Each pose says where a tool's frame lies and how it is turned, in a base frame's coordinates. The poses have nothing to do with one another.
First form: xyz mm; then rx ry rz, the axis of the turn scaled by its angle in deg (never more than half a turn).
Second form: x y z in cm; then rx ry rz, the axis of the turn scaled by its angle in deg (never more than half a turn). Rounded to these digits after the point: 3 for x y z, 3 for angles.
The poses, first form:
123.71 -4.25 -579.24 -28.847 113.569 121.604
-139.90 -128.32 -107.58 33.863 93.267 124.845
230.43 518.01 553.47 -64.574 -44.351 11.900
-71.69 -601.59 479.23 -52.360 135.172 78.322
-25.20 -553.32 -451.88 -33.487 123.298 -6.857
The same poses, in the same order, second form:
12.371 -0.425 -57.924 -28.847 113.569 121.604
-13.990 -12.832 -10.758 33.863 93.267 124.845
23.043 51.801 55.347 -64.574 -44.351 11.900
-7.169 -60.159 47.923 -52.360 135.172 78.322
-2.520 -55.332 -45.188 -33.487 123.298 -6.857

